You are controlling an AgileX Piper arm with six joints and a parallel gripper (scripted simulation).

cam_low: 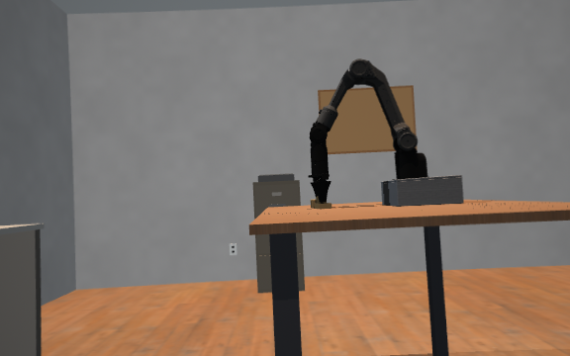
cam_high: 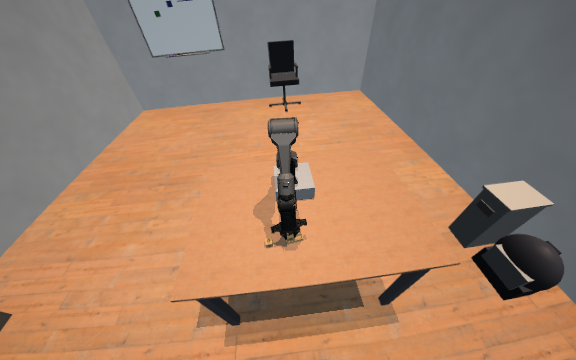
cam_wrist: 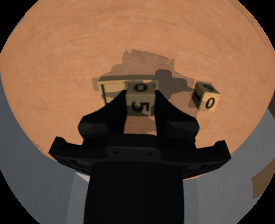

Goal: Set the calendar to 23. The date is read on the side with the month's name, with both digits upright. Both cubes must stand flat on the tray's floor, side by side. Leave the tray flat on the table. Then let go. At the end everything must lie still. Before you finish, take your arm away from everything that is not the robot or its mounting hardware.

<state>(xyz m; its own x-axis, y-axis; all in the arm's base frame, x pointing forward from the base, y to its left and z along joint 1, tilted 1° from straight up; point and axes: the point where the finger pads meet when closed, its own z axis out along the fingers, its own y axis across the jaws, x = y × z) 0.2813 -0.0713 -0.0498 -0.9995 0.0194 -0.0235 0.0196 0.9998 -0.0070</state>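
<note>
The tan calendar tray is 20 mm to the left of my hand and 20 mm below it. Round my hand: tan calendar cube: 90 mm to the right, 10 mm below.
</note>
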